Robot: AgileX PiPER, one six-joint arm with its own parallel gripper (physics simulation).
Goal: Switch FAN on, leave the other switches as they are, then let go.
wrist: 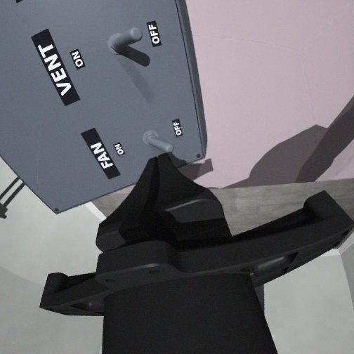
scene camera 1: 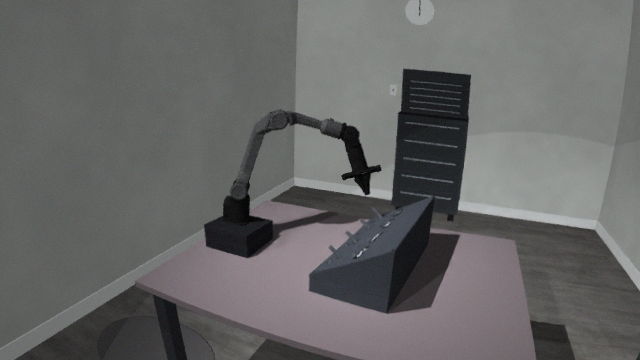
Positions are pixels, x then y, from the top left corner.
Scene:
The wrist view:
gripper: 162,165
sloped switch panel: 83,109

